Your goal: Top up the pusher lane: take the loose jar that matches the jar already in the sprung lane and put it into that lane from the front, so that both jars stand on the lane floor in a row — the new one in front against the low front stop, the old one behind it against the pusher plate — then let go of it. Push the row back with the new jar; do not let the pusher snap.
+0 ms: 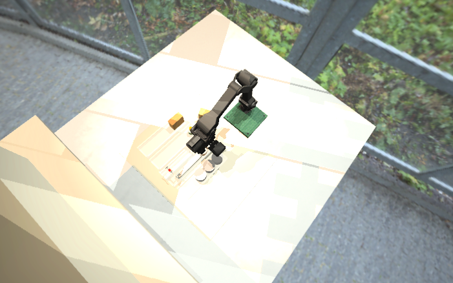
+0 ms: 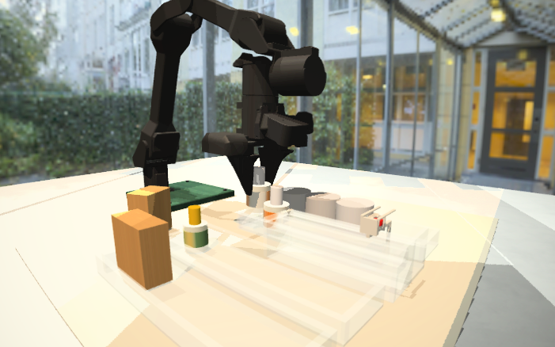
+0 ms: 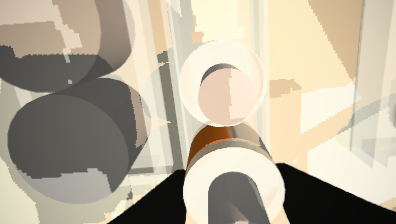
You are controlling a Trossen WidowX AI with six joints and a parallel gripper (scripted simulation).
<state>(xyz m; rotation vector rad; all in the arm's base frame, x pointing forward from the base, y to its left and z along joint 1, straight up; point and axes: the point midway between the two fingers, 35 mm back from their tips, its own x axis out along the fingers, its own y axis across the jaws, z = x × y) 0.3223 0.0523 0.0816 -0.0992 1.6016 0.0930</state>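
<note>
My gripper tip is 150 mm short of the clear lane, 40 mm above it and 10 mm to the left of it. Also, from my gripper tip: pusher plate 150 mm ahead, 10 mm to the right, 10 mm below.
</note>
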